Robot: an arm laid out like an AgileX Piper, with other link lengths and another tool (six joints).
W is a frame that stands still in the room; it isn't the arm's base.
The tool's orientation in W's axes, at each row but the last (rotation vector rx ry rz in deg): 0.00, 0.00, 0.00; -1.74, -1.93, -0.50; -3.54, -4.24, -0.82; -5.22, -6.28, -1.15; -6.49, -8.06, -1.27; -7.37, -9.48, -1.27
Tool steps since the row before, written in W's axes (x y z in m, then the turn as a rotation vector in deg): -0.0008, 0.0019, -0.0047, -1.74, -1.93, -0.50; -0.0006, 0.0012, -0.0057, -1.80, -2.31, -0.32; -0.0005, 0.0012, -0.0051, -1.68, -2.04, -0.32; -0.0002, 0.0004, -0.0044, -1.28, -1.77, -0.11; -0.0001, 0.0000, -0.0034, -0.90, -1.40, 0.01; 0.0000, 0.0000, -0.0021, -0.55, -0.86, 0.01
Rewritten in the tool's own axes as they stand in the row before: -0.0008, 0.0019, -0.0047, -1.74, -1.93, -0.50; -0.0008, 0.0014, -0.0056, -1.79, -2.32, -0.33; -0.0009, 0.0015, -0.0050, -1.67, -2.04, -0.32; -0.0007, 0.0008, -0.0043, -1.26, -1.78, -0.13; -0.0006, 0.0004, -0.0033, -0.87, -1.42, -0.03; -0.0003, 0.0003, -0.0021, -0.53, -0.87, -0.01
